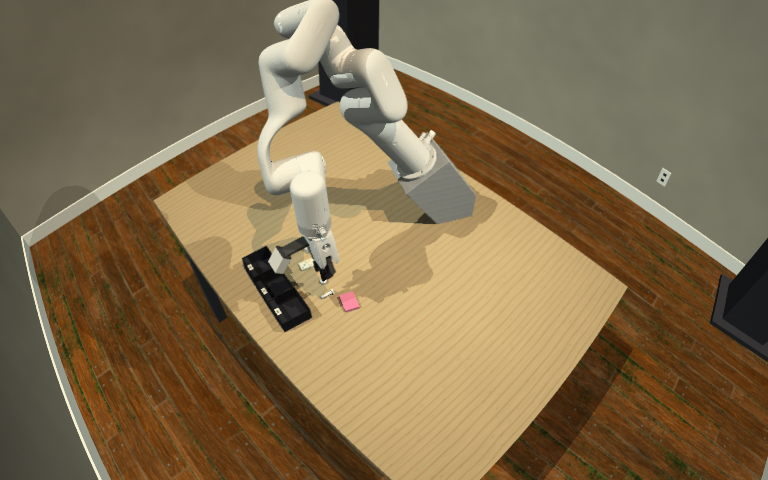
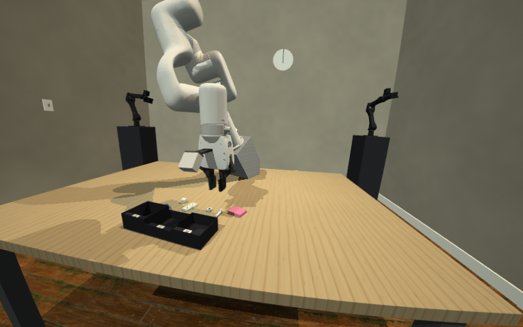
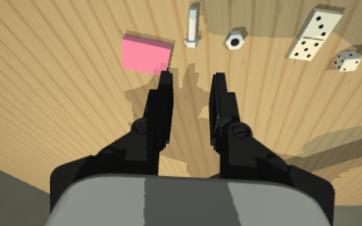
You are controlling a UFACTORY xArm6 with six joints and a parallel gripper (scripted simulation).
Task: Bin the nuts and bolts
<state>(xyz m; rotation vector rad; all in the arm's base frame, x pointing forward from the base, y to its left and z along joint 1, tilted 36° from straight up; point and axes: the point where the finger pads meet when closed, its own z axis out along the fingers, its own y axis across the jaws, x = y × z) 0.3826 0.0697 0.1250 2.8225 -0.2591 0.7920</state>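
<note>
My gripper is now 1 cm past the white bolt and 11 cm above it. From my hand the other things lie so: white domino: 4 cm behind, 11 cm to the right, 11 cm below; grey hex nut: 2 cm behind, 4 cm to the right, 11 cm below; pink pad: 2 cm behind, 6 cm to the left, 11 cm below.
</note>
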